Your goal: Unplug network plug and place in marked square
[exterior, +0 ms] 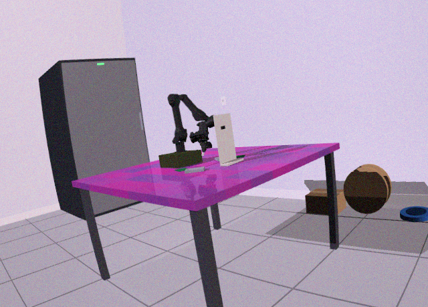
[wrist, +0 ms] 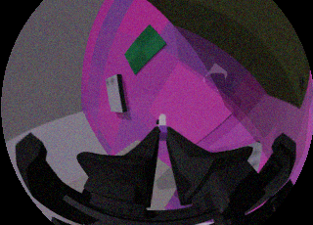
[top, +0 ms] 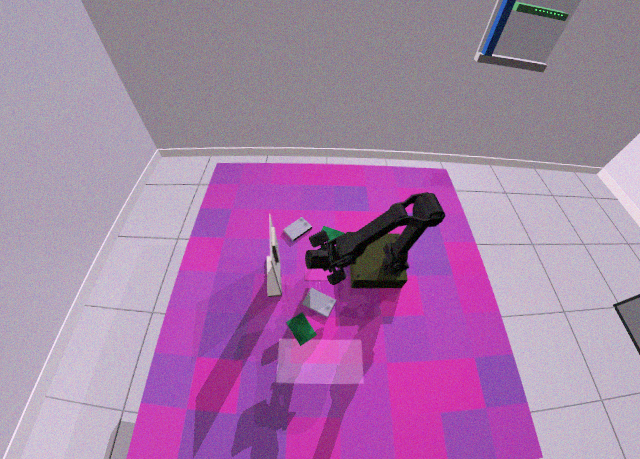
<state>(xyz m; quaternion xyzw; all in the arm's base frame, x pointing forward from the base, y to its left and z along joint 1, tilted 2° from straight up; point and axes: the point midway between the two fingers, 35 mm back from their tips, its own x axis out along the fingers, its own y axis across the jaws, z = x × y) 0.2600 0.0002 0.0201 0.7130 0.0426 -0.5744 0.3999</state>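
Right now the marked square is 80 mm below my gripper tip. Also, from my gripper tip: green card 40 mm ahead, 250 mm to the left, 70 mm below; upright white panel 160 mm ahead, 60 mm to the left, 60 mm above; pale network plug 10 mm to the right.
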